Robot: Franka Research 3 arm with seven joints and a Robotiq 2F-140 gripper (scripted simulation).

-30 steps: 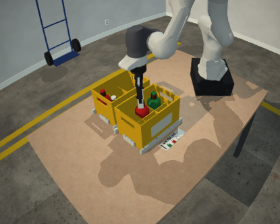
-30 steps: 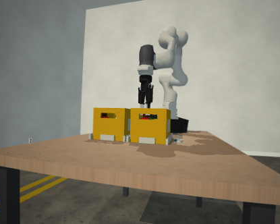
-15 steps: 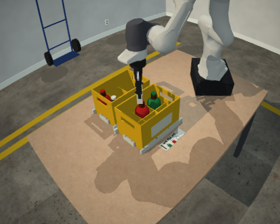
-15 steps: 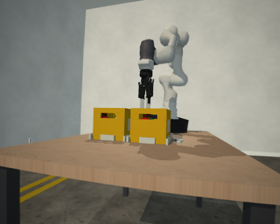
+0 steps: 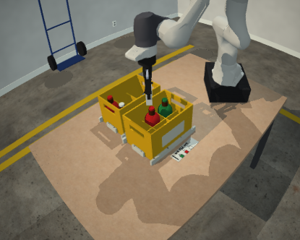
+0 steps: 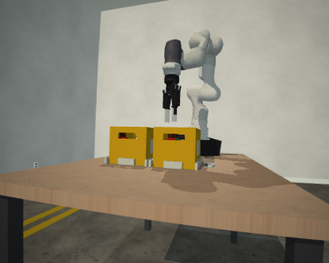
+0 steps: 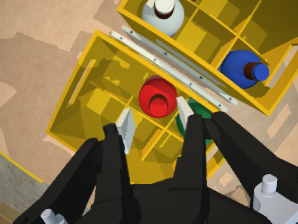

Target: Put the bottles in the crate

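Now: the white-capped bottle 150 mm below my hand, 120 mm to the right of it and 80 mm ahead of it. The rest, counted from my hand: red-label bottle: 150 mm below, 10 mm behind; then blue-label bottle: 150 mm below, 140 mm to the right, 90 mm behind; then green bottle: 150 mm below, 90 mm behind, 10 mm to the right.
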